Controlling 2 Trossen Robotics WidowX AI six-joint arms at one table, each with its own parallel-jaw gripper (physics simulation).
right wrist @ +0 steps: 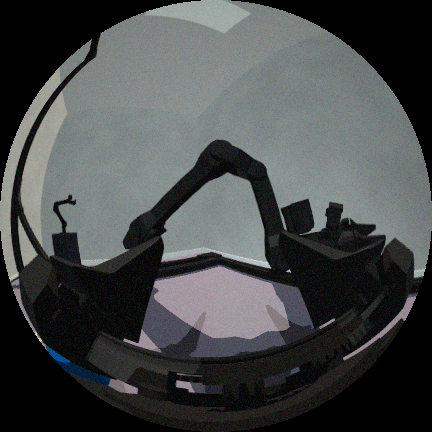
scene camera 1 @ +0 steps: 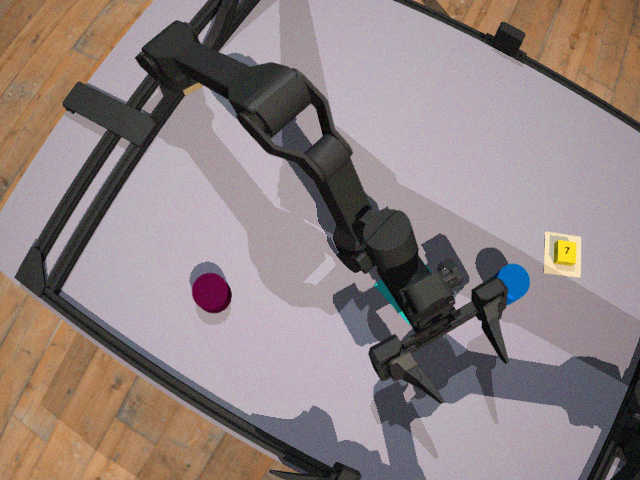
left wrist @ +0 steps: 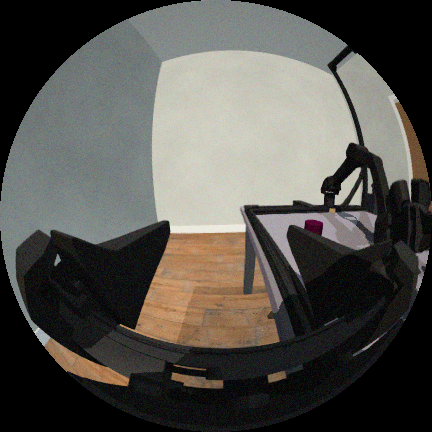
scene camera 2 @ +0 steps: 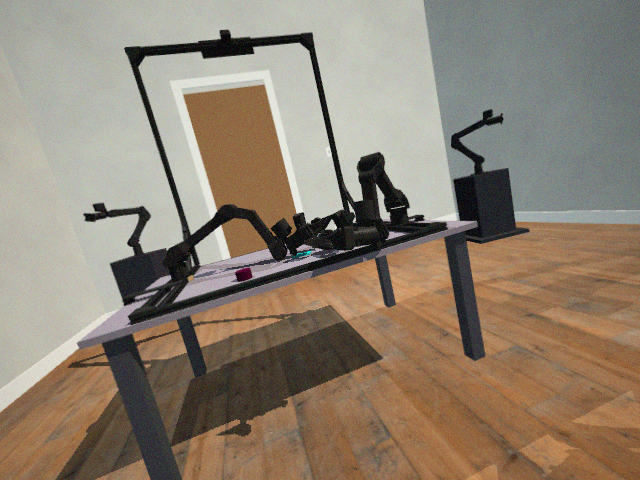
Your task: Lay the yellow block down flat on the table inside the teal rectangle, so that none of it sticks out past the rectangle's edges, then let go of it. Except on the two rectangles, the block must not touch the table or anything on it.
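Frame: origin at the left arm's base, x right, y ahead, z up, level; centimetres.
Seen in the pictures: left gripper, fingertip midpoint: (right wrist: pixel 379 231) (left wrist: pixel 230 228) (scene camera 2: pixel 308 242); right gripper, fingertip midpoint: (right wrist: pixel 222 240) (scene camera 1: pixel 475 382) (scene camera 2: pixel 330 217); left arm's base, link origin: (scene camera 1: pixel 636 442) (scene camera 2: pixel 400 224); right arm's base, link origin: (scene camera 1: pixel 176 75) (left wrist: pixel 328 206) (scene camera 2: pixel 181 278).
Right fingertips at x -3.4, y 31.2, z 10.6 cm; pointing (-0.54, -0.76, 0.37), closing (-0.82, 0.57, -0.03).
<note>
Offsets run from my right fingertips to a thing's top centre. "spot": to the spot under its first point.
The yellow block {dx +25.0, dy -7.5, dz -10.6 cm} (scene camera 1: pixel 565 251), marked 7, sits inside the cream rectangle {spot: dx +21.9, dy -6.2, dz -12.4 cm} (scene camera 1: pixel 549 268) at the right in scene camera 1. The teal rectangle {spot: dx +7.3, dy +13.9, dz -12.4 cm} (scene camera 1: pixel 390 297) (scene camera 2: pixel 303 253) is mostly hidden under my right arm; a strip of it shows. My right gripper (scene camera 1: pixel 474 381) (right wrist: pixel 222 240) is open and empty, above the table to the lower left of the block and well apart from it. My left gripper (left wrist: pixel 230 228) is open and empty, out by the table's edge; part of it shows at the bottom of scene camera 1. The block does not show in either wrist view.
A blue cylinder {dx +15.9, dy -0.6, dz -7.7 cm} (scene camera 1: pixel 514 281) (right wrist: pixel 80 369) stands between the yellow block and my right gripper; the base of one right finger overlaps it in scene camera 1. A magenta cylinder {dx -3.8, dy +35.6, dz -9.5 cm} (scene camera 1: pixel 211 292) (scene camera 2: pixel 243 274) (left wrist: pixel 313 227) stands at the left. A black frame (scene camera 1: pixel 170 381) runs along the table's edge.
</note>
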